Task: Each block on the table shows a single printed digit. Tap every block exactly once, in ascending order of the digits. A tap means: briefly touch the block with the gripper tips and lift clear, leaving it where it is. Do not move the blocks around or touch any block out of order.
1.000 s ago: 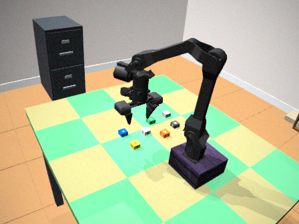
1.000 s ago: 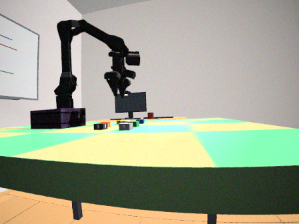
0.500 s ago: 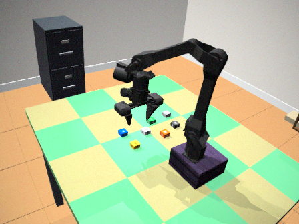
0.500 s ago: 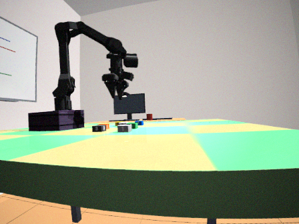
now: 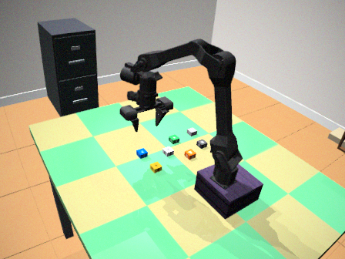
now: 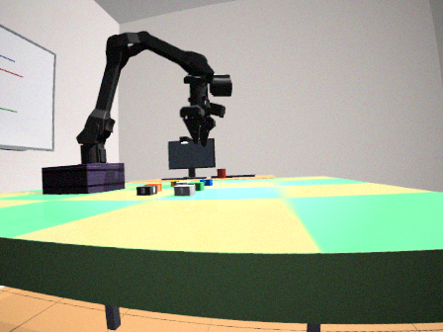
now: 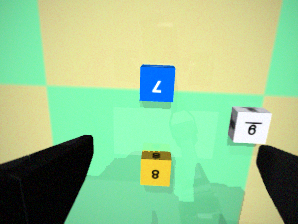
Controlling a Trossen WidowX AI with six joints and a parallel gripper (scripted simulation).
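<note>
My gripper tip is 8 cm past the dark grey block, 23 cm to the left of it and 11 cm above it. Also, from my gripper tip: yellow block 8 cm behind, 2 cm to the left, 11 cm below; white block 4 cm behind, 8 cm to the right, 11 cm below; blue block 1 cm ahead, 1 cm to the left, 11 cm below.
</note>
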